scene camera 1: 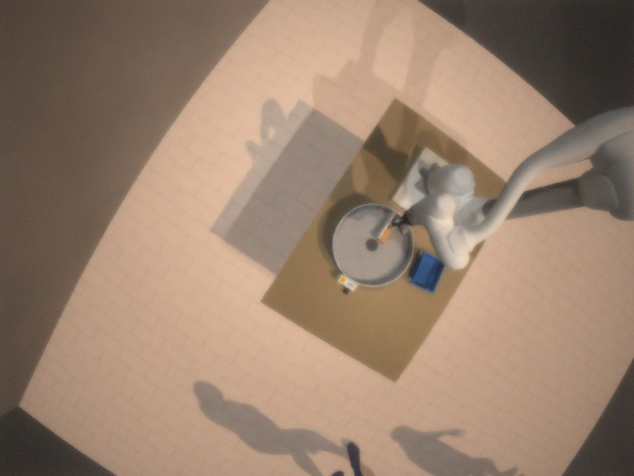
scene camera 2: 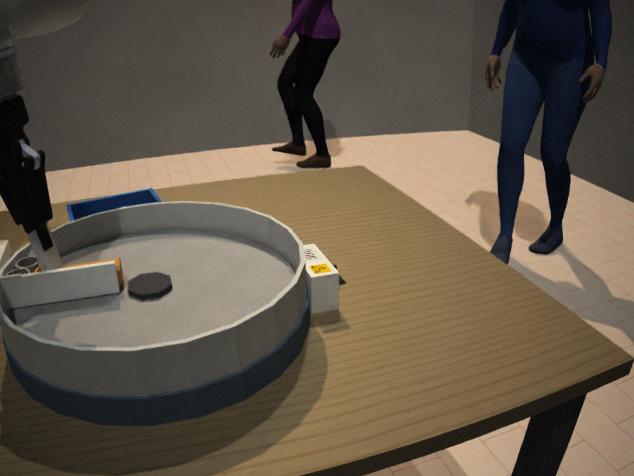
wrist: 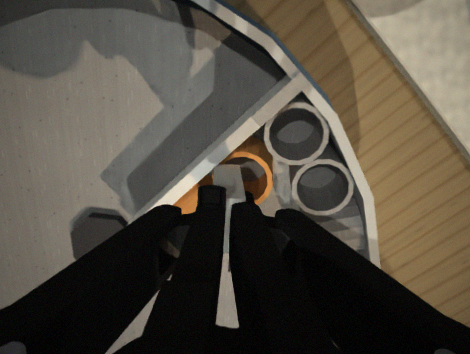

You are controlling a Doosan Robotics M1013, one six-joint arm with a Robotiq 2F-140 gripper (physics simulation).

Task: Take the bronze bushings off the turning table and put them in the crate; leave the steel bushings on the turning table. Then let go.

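Seen in the pictures: gripper, fingertip midpoint: (scene camera 1: pixel 390 225) (scene camera 2: pixel 53 270) (wrist: pixel 226 184); arm's base, link origin: (scene camera 1: pixel 435 185).
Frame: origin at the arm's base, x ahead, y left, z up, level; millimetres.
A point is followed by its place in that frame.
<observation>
My gripper (scene camera 1: pixel 398 221) {x 358, y -55, z 51 mm} (scene camera 2: pixel 48 263) {x 358, y -55, z 51 mm} (wrist: pixel 226 184) {x 358, y -55, z 51 mm} is shut and empty, its fingertips low inside the turning table (scene camera 1: pixel 353 256) {x 599, y -85, z 13 mm} (scene camera 2: pixel 215 266) {x 581, y -2, z 12 mm} (wrist: pixel 45 125) {x 462, y -159, z 12 mm}. They are beside and partly over an upright bronze bushing (wrist: pixel 270 177) {x 331, y -44, z 51 mm}, whose left side they hide. A bronze-coloured piece (scene camera 1: pixel 385 235) {x 414, y -42, z 51 mm} (scene camera 2: pixel 120 272) {x 452, y -53, z 39 mm} (wrist: pixel 187 201) lies along the white divider (scene camera 2: pixel 61 286) {x 371, y -75, z 36 mm} (wrist: pixel 192 175) {x 369, y -73, z 59 mm}; its full shape is hidden. Two steel bushings stand upright by the rim: one (wrist: pixel 297 162) {x 312, y -44, z 50 mm} near the divider's outer end, another (wrist: pixel 322 213) {x 316, y -5, z 51 mm} beside it. The blue crate (scene camera 1: pixel 427 272) {x 379, y 302, z -35 mm} (scene camera 2: pixel 115 204) {x 373, y 355, z -8 mm} stands beside the turning table; its inside appears empty in scene camera 1.
A dark hub (scene camera 1: pixel 372 244) {x 488, y -55, z 21 mm} (scene camera 2: pixel 149 285) {x 491, y -60, z 20 mm} (wrist: pixel 95 232) {x 486, y -69, z 20 mm} sits at the turning table's centre. A white box with a yellow label (scene camera 1: pixel 347 282) {x 719, y -18, z 18 mm} (scene camera 2: pixel 322 281) {x 724, y -65, z 8 mm} stands against its outside. A pale block (scene camera 1: pixel 425 158) {x -68, y -143, z 5 mm} is near the arm. Two people (scene camera 2: pixel 309 76) (scene camera 2: pixel 537 102) stand beyond the wooden table (scene camera 1: pixel 368 327) {x 827, y 258, z -41 mm} (scene camera 2: pixel 409 307) {x 849, y -78, z -41 mm}.
</observation>
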